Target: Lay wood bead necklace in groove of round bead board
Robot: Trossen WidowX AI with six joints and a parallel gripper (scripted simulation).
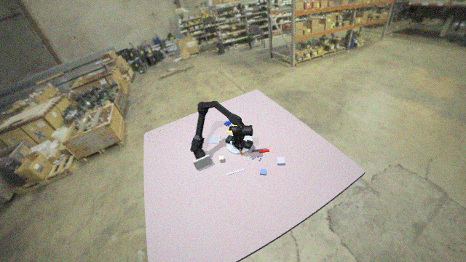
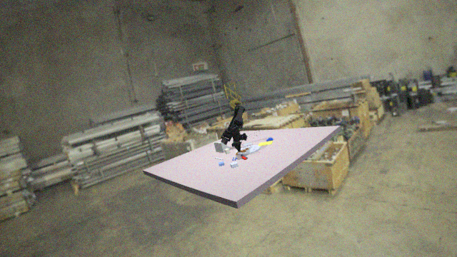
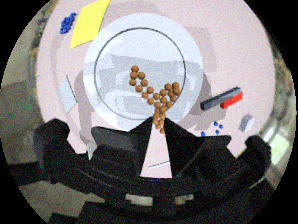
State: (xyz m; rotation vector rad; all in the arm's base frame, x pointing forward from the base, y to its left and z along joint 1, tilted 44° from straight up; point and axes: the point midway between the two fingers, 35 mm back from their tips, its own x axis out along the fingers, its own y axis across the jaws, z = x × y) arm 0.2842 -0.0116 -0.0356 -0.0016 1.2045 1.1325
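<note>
My gripper tip is 130 mm short of the red-handled tool, 70 mm to the left of it and 10 mm above it. The rest, counted from my gripper tip: white stick: 150 mm to the right, 90 mm behind, 10 mm below; cream cube: 150 mm behind, 20 mm to the right; blue block: 230 mm to the right, 70 mm ahead, 10 mm below.
</note>
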